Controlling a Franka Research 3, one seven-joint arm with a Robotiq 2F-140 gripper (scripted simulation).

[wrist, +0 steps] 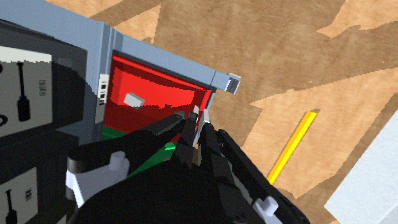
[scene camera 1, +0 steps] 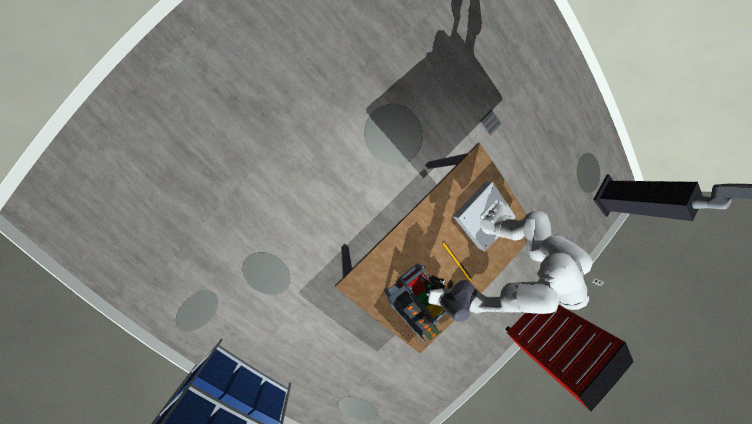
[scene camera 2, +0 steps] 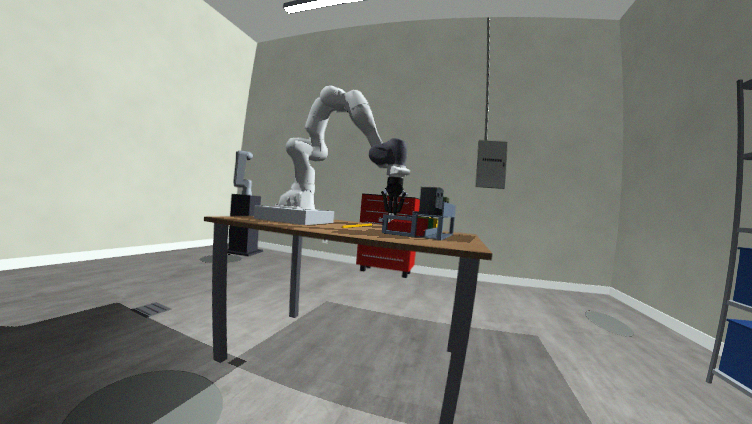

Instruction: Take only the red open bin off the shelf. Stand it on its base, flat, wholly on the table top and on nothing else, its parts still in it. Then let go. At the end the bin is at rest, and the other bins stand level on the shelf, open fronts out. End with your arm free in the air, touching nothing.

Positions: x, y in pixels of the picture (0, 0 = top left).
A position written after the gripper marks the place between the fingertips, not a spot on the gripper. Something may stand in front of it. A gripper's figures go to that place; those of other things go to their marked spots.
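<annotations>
The gripper (wrist: 198, 113) sits 22 cm from the lens, while a red open bin (wrist: 163, 97) is 24 cm from the lens.
</annotations>
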